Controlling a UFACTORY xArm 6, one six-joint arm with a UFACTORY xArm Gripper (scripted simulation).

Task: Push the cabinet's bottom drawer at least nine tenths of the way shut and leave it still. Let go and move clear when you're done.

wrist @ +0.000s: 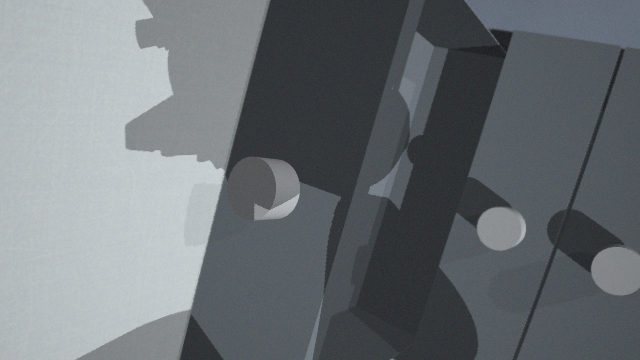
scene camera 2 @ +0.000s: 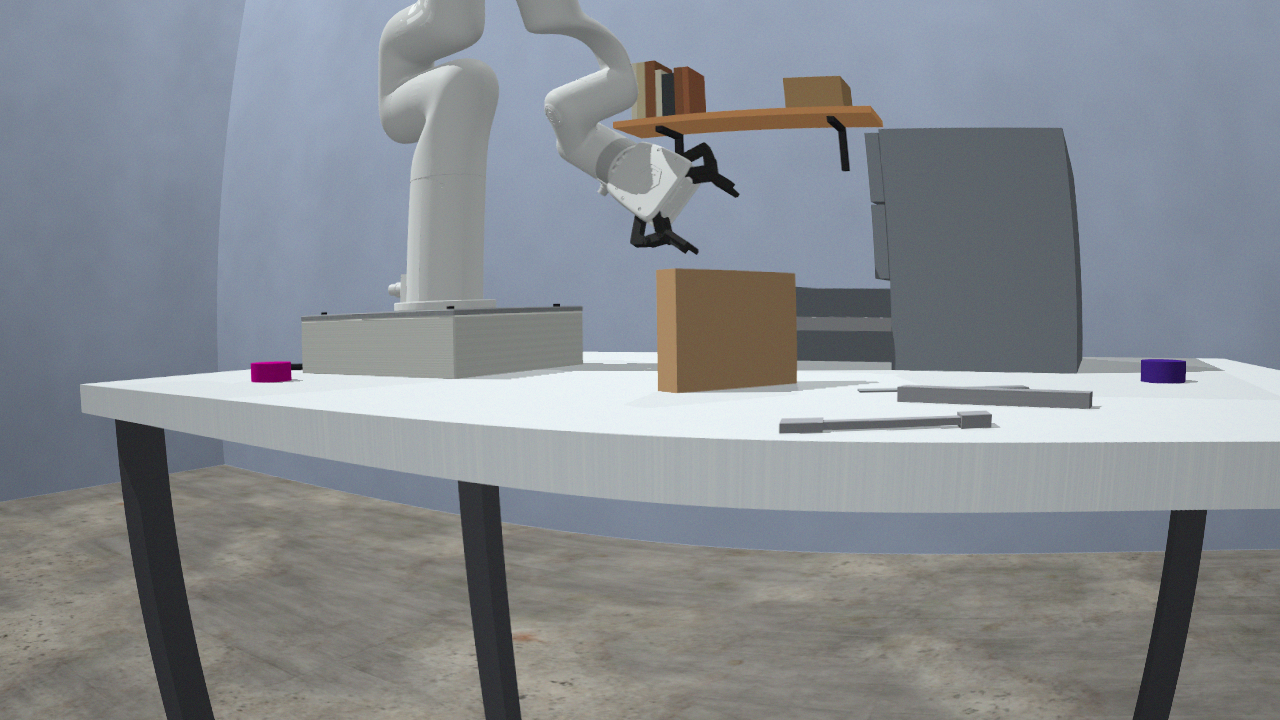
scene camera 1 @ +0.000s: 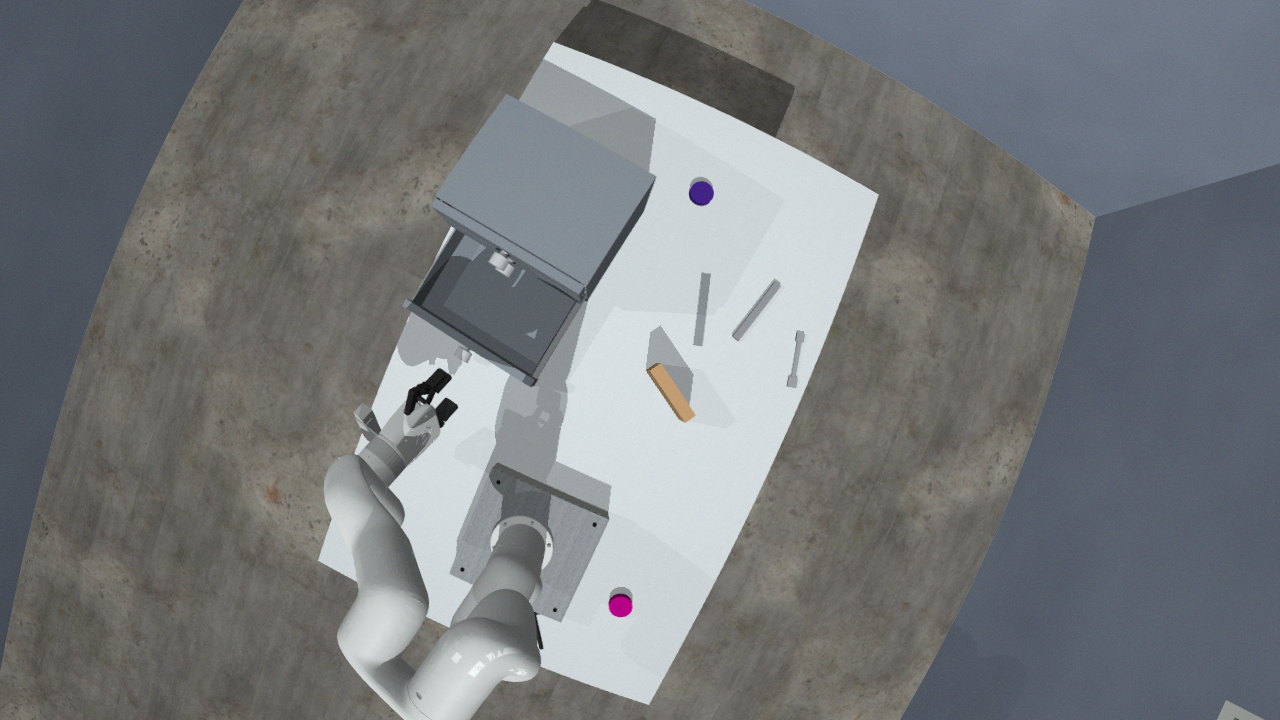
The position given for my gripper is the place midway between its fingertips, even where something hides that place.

In view: my gripper point(scene camera 2: 713, 220), a magenta disc point(scene camera 2: 262, 372), a block point(scene camera 2: 716, 329), a purple disc point(scene camera 2: 1166, 371), a grey tool point(scene camera 2: 964, 419) and a drawer point(scene camera 1: 517, 317).
The block is seen too in scene camera 1 point(scene camera 1: 662, 380). My gripper also shows in scene camera 1 point(scene camera 1: 449, 387). The drawer also shows in the wrist view point(wrist: 322, 89) and in scene camera 2 point(scene camera 2: 833, 324). The wrist view does not show the magenta disc: it is out of frame. The wrist view misses the block: it is out of frame.
